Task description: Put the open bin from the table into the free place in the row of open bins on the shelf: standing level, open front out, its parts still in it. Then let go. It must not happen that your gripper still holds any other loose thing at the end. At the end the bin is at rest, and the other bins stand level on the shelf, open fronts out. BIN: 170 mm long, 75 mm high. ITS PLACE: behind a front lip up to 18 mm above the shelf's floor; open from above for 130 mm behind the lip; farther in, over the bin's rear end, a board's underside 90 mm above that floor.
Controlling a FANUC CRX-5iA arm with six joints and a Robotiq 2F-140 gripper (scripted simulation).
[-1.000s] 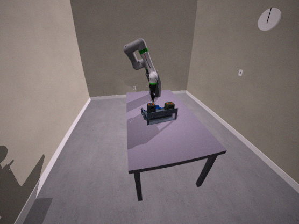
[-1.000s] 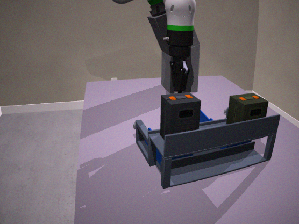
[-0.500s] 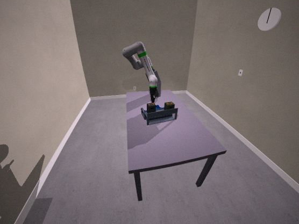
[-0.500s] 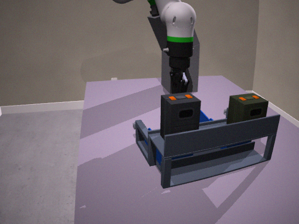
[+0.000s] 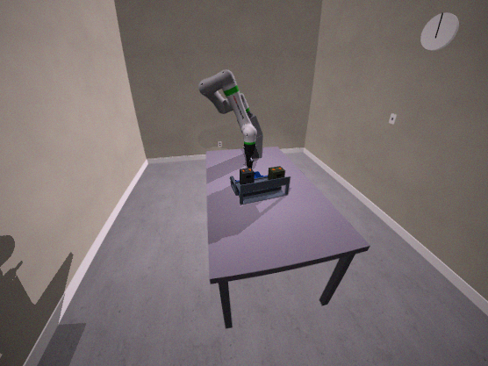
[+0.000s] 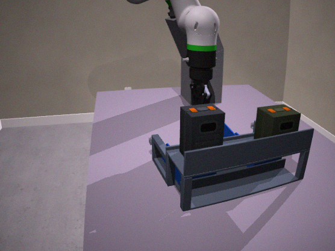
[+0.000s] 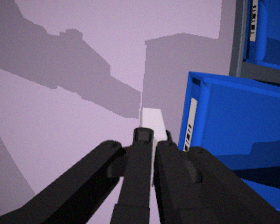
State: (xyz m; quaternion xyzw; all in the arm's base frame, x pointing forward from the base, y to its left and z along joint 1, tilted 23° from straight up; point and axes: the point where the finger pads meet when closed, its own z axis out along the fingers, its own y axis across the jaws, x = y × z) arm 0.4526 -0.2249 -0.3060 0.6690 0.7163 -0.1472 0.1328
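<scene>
The shelf lip is 80 mm ahead of my hand, 10 mm to the left of it and 50 mm below it. Also, from my hand: dark green box: 260 mm ahead, 130 mm to the left, 90 mm above; then black box: 270 mm ahead, 100 mm to the right, 100 mm above.
</scene>
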